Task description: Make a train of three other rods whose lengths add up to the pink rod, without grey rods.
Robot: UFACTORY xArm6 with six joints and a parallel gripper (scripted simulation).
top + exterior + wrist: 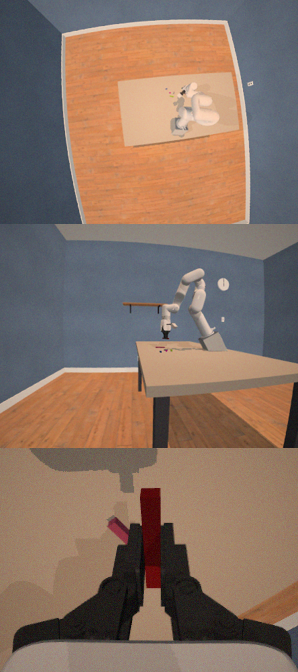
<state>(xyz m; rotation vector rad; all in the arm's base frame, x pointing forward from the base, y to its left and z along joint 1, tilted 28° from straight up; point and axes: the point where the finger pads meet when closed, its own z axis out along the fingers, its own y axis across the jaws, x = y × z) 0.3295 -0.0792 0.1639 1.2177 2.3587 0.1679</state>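
Now: the magenta rod 140 mm to the left of my hand, 110 mm below it and 30 mm ahead of it. From my hand the other things lie so: red rod: 20 mm below; then pink rod: 110 mm below, 80 mm to the right, 30 mm ahead; then grey rod: 110 mm below, 90 mm to the left, 20 mm ahead.
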